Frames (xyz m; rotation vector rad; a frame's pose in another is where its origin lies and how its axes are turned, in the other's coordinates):
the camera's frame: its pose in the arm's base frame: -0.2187 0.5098 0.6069 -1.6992 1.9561 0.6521
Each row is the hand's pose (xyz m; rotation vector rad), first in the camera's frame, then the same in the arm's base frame.
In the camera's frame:
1: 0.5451 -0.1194 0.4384 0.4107 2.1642 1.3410
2: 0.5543 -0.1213 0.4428 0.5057 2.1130 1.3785
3: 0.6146 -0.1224 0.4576 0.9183 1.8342 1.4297
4: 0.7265 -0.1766 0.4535 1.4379 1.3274 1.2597
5: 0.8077 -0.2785 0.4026 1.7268 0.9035 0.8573
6: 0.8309 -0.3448 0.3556 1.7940 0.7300 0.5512
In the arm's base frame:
1: -0.1528 0.3497 -0.0813 -0.0672 -1.7416 1.0141
2: -0.1519 0.3451 -0.0906 -0.1196 -1.8029 1.0529
3: -0.1579 0.3078 -0.1398 -0.2799 -2.0992 1.2460
4: -0.1185 0.2124 -0.2093 -0.3558 -2.5795 1.5803
5: -0.0297 0.1056 -0.2255 0.0776 2.2815 -1.4996
6: 0.0313 0.0502 -0.2067 -0.1668 2.0365 -1.4343

